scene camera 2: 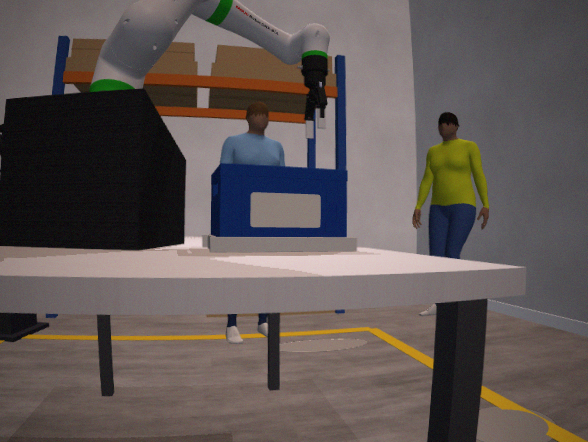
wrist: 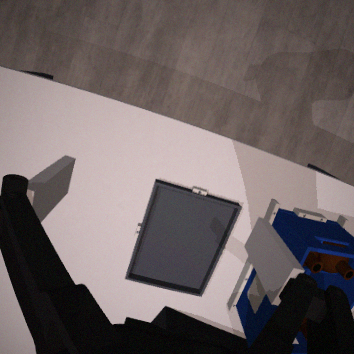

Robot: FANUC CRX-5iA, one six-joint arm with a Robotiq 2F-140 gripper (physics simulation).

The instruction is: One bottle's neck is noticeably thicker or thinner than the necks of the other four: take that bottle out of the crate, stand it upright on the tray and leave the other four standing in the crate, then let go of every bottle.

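Scene camera 2 shows the gripper (scene camera 2: 315, 133), and the wrist view shows the gripper (wrist: 164, 205) too.
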